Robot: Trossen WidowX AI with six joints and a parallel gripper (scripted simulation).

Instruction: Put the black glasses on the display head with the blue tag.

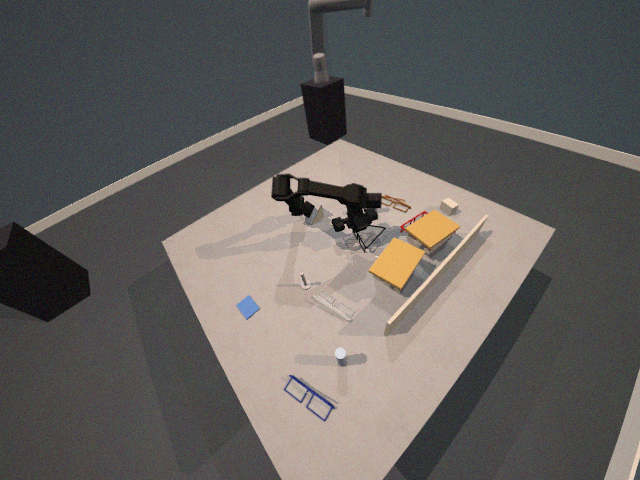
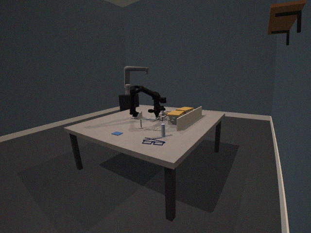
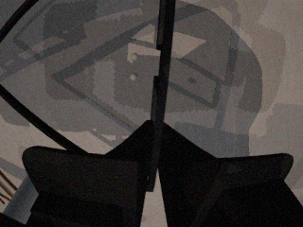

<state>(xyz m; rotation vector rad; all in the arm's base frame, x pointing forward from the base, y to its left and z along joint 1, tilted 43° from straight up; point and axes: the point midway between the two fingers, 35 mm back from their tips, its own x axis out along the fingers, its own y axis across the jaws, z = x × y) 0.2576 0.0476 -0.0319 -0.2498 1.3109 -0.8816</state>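
Right now my gripper tip is 4 cm short of the grey post, 32 cm to the left of it and 1 cm below it. The rest, counted from my gripper tip: long beige board: 37 cm ahead, 5 cm to the left, 4 cm above; then beige block: 22 cm ahead, 39 cm to the left, 1 cm above; then blue tag: 5 cm behind, 54 cm to the right, 1 cm below.
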